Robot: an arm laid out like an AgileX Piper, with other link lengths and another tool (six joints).
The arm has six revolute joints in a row. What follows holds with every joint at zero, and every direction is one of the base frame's. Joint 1 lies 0.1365 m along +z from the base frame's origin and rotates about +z. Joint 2 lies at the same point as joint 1 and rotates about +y. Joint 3 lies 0.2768 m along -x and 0.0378 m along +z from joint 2 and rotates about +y. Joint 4 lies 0.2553 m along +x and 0.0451 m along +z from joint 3 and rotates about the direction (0.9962, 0, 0.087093). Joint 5 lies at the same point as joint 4 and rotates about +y. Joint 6 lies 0.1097 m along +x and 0.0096 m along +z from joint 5 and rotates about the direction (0.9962, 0, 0.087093). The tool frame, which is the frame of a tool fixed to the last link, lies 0.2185 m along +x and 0.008 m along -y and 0.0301 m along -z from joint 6; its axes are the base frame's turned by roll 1.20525, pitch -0.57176 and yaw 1.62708 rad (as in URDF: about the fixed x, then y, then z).
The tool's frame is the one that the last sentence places.
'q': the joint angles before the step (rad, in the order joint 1, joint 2, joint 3, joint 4, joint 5, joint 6). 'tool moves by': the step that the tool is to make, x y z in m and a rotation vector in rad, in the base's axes. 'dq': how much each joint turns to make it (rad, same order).
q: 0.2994, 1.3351, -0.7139, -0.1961, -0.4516, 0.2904
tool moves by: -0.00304, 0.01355, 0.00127, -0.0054, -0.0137, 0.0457
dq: 0.0000, 0.0102, 0.0000, -0.0877, -0.0292, 0.0630
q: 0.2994, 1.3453, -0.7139, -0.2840, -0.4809, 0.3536
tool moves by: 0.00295, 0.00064, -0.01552, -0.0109, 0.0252, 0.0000
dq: -0.0001, 0.0322, -0.0001, 0.0027, -0.0042, -0.0060
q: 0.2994, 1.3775, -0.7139, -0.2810, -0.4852, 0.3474
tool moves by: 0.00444, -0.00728, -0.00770, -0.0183, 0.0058, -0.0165
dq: -0.0079, 0.0164, 0.0008, 0.0237, -0.0018, -0.0364
